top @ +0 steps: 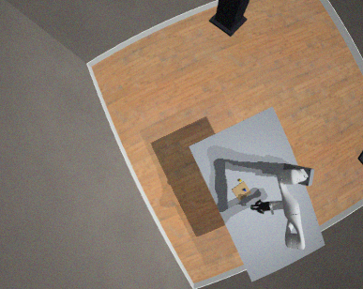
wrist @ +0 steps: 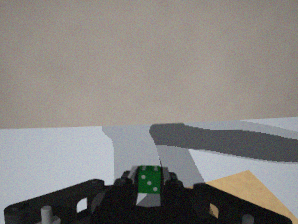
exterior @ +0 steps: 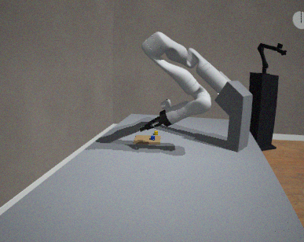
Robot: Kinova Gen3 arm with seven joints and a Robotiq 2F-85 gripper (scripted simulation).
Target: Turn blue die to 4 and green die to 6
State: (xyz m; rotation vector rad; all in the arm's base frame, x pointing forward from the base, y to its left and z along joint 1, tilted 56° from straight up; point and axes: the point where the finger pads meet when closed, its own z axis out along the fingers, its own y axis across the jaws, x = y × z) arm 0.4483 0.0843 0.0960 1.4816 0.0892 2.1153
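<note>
My gripper is now 12 cm to the left of the blue die, 9 cm above it and 7 cm past it. From my hand the other things lie so: green die: 1 cm to the right, 1 cm below, 1 cm ahead; then tan mat: 13 cm to the right, 11 cm below, 4 cm behind; then yellow die: 22 cm to the right, 11 cm behind, 10 cm below.
</note>
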